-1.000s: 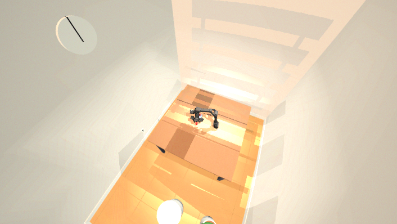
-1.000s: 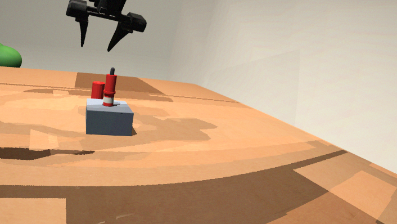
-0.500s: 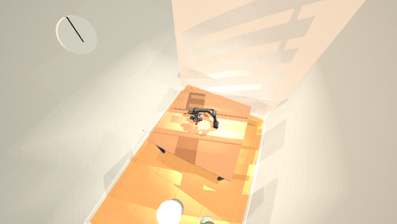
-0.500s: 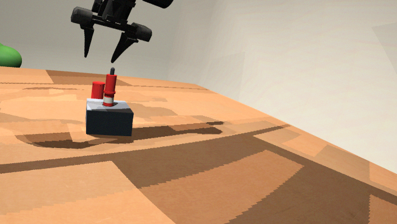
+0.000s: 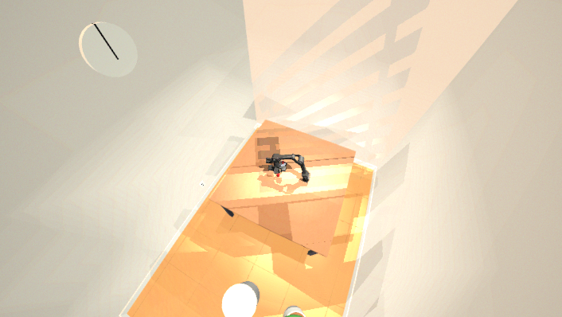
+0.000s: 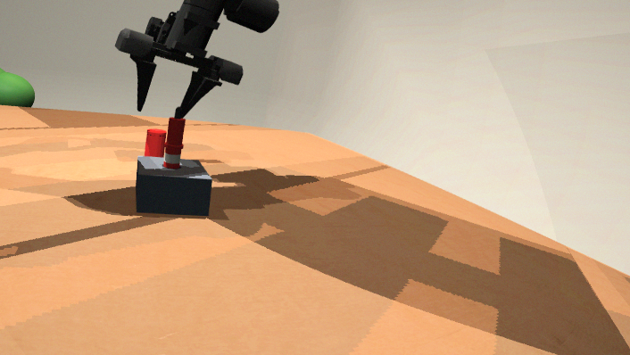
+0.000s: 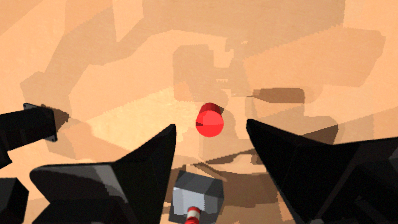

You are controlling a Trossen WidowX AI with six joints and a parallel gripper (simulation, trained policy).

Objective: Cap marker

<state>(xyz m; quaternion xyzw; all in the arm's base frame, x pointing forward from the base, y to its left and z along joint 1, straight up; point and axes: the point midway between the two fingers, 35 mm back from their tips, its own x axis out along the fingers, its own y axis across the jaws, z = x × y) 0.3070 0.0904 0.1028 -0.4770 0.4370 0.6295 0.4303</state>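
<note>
Now: gripper tip 40 mm above the red cap and 10 mm to the left of it. From my gripper tip the other things lie so: grey holder block: 150 mm to the right, 50 mm below, 10 mm ahead.
</note>
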